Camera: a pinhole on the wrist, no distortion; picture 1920 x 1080 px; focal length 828.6 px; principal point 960.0 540.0 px. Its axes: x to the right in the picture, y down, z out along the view. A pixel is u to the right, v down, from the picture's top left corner.
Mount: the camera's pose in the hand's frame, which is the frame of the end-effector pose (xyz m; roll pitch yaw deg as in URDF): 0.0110 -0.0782 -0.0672 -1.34 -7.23 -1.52
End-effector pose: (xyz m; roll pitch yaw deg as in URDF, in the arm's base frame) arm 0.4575 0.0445 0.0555 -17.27 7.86 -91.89
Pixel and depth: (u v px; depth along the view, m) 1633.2 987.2 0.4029
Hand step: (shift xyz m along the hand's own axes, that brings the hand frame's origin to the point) 0.2916 0.1412 0.3685
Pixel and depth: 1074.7 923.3 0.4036
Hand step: 0.0214 0.1177 0.3358
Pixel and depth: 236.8 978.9 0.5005
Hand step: -0.4770 0.2116 0.3681
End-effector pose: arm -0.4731 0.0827 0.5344 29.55 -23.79 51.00
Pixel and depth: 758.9 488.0 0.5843
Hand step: -0.2038 -0.0955 0.4953
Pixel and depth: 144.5 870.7 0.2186
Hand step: -0.2271 0.0205 0.1205
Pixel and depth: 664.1 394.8 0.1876
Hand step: -0.0799 -0.1043 0.1112
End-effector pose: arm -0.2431 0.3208 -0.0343 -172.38 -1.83 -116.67
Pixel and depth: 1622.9 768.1 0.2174
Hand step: 0.1580 -0.0172 0.1689
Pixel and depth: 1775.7 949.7 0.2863
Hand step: 0.2588 0.0635 0.2489
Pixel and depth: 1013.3 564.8 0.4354
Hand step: -0.0153 -0.0543 0.3678
